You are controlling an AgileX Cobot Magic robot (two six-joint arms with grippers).
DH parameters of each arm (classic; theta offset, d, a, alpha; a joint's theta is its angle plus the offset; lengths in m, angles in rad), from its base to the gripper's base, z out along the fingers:
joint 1: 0 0.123 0 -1.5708
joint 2: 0.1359 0 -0.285 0
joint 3: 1.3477 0 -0.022 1.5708
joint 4: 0 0.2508 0 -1.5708
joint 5: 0 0 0.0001 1.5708
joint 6: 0 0.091 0 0
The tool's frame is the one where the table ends.
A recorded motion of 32 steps. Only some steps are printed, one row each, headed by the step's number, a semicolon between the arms.
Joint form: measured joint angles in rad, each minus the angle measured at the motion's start. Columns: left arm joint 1, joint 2, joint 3, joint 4, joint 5, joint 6; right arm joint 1, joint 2, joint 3, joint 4, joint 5, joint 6.
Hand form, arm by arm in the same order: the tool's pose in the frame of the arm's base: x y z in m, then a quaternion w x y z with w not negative. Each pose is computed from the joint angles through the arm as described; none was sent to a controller.
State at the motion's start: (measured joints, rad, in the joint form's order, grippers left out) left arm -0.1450 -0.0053 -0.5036 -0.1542 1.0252 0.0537; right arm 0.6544 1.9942 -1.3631 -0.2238 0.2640 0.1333
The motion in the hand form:
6: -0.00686 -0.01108 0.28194 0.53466 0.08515 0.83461 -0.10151; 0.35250 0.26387 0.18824 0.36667 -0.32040 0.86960 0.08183
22: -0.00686 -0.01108 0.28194 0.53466 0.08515 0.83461 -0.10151; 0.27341 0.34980 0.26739 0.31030 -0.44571 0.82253 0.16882
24: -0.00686 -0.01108 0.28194 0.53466 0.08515 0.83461 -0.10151; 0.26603 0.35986 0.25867 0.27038 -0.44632 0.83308 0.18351
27: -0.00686 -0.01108 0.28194 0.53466 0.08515 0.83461 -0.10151; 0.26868 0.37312 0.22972 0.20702 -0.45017 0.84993 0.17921
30: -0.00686 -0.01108 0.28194 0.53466 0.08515 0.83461 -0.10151; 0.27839 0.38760 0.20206 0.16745 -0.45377 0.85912 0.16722
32: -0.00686 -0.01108 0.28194 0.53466 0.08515 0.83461 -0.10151; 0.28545 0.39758 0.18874 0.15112 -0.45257 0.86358 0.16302
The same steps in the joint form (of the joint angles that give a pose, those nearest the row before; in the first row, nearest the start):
6: 0.0000 0.0000 0.0000 0.0000 0.0000 0.0000; 0.0000 0.0000 0.0000 0.0043 0.0004 0.0042
22: 0.0000 0.0000 0.0000 0.0000 0.0000 0.0000; 0.2393 -0.0646 -0.2399 0.3398 0.3511 -0.3025
24: 0.0000 0.0000 0.0000 0.0000 0.0000 0.0000; 0.2578 -0.0320 -0.2690 0.3973 0.4130 -0.3035
27: 0.0000 0.0000 0.0000 0.0000 0.0000 0.0000; 0.2632 0.0641 -0.3316 0.4369 0.5051 -0.3035
30: 0.0000 0.0000 0.0000 0.0000 0.0000 0.0000; 0.2632 0.1768 -0.4279 0.4395 0.5734 -0.2964
32: 0.0000 0.0000 0.0000 0.0000 0.0000 0.0000; 0.2632 0.2481 -0.5075 0.4386 0.6150 -0.2843

